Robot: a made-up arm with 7 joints.
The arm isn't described. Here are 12 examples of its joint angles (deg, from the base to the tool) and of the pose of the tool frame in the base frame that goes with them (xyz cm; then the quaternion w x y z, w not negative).
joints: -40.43 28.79 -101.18 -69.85 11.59 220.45 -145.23
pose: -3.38 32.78 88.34 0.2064 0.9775 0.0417 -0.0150
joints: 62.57 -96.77 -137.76 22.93 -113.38 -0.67 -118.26
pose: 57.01 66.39 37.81 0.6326 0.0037 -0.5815 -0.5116
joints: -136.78 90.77 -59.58 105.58 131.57 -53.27 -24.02
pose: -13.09 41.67 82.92 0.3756 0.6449 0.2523 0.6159
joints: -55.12 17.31 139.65 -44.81 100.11 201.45 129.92
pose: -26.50 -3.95 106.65 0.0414 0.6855 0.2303 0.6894
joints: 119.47 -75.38 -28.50 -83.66 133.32 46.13 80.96
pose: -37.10 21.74 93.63 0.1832 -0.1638 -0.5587 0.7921
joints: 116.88 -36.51 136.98 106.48 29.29 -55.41 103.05
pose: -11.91 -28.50 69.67 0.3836 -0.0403 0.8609 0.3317
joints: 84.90 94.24 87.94 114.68 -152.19 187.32 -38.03
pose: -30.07 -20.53 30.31 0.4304 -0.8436 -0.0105 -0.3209
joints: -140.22 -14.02 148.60 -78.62 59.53 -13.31 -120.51
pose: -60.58 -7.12 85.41 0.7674 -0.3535 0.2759 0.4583
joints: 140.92 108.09 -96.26 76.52 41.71 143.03 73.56
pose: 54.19 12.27 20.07 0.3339 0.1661 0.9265 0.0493
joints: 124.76 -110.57 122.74 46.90 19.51 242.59 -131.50
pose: -50.88 30.32 41.45 0.3637 0.5969 0.6265 0.3449
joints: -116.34 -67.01 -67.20 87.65 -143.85 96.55 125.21
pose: -57.53 -21.92 26.40 0.3328 0.4627 -0.7087 -0.4159
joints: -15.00 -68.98 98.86 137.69 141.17 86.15 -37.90
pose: -8.21 16.75 50.55 0.3683 -0.6707 0.3252 0.5557
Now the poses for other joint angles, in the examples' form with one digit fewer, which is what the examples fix.
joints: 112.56 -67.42 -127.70 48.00 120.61 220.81 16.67
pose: 20.4 57.2 72.1 0.454 0.532 0.427 -0.573
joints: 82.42 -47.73 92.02 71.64 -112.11 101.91 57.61
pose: -27.6 31.3 93.7 0.805 -0.004 -0.581 -0.120
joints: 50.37 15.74 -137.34 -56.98 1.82 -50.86 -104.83
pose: -14.3 15.7 112.2 0.674 0.736 0.062 -0.008
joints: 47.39 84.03 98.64 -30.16 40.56 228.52 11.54
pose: -35.2 -60.5 53.0 0.486 0.058 0.572 0.658
